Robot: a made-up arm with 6 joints.
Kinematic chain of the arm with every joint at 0, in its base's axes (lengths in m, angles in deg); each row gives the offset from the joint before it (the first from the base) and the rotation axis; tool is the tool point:
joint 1: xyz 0 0 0.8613 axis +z
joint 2: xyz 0.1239 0 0 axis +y
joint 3: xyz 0 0 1.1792 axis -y
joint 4: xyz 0 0 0.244 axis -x
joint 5: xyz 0.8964 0 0 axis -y
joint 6: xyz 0.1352 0 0 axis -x
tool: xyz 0 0 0
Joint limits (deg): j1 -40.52..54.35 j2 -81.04..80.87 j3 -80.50..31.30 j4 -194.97..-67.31 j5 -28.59..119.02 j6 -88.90..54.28
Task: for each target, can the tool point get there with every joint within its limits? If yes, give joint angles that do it. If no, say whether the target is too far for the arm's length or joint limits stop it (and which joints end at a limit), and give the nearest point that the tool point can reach.
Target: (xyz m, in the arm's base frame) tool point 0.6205 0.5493 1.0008
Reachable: yes | joints 42.41 17.26 -64.58 -158.59 15.10 -23.55
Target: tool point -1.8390 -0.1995 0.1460
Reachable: no: joint limits stop it (at a limit: joint 2, joint 3, joint 4, joint 5) | nearest point -1.6187 -0.1756 1.7033 | short by 1.573 m
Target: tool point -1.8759 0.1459 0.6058
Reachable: no: joint limits stop it (at a limit: joint 2, joint 3, joint 4, joint 5) | nearest point -1.6233 0.1263 1.7033 | short by 1.126 m
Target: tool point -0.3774 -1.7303 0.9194
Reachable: no: joint limits stop it (at a limit: joint 1, joint 2, joint 3, joint 4, joint 5) | nearest point -0.8582 -1.3837 1.7033 | short by 0.983 m
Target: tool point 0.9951 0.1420 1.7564
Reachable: yes | joints 9.76 -5.43 -31.42 -154.26 29.34 -76.66
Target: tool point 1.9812 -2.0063 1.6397
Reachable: no: too far | nearest point 1.6107 -1.3987 1.4437 | short by 0.738 m
